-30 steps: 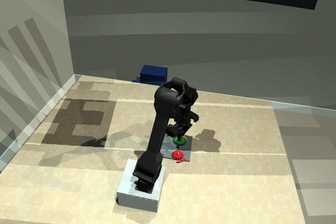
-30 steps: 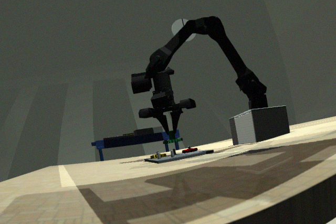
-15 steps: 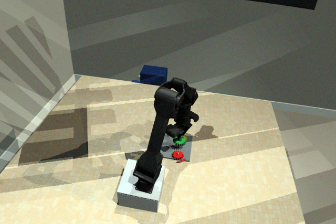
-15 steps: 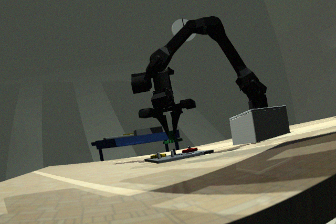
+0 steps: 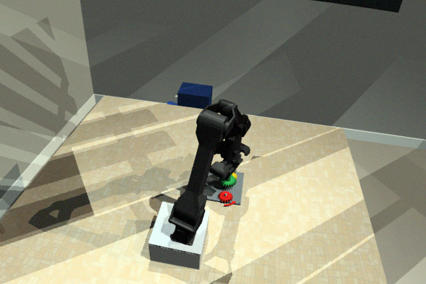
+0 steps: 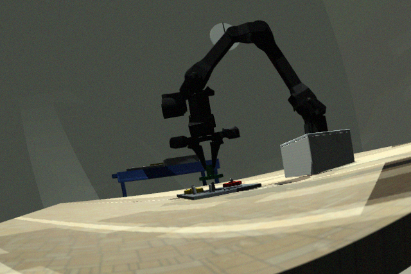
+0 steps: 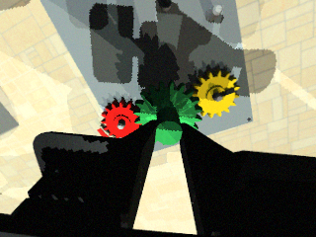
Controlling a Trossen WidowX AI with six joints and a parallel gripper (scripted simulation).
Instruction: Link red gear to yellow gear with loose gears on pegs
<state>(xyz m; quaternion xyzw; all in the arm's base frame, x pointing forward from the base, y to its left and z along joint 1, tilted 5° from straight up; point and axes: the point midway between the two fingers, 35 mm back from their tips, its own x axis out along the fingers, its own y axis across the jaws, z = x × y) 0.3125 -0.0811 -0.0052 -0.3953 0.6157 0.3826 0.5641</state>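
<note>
My gripper tip is now 1 cm short of the grey board, 5 cm to the right of it and 6 cm above it. Also, from my gripper tip: yellow gear (5 cm ahead, 5 cm below); then red gear (6 cm behind, 5 cm below); then green gear (1 cm below).
</note>
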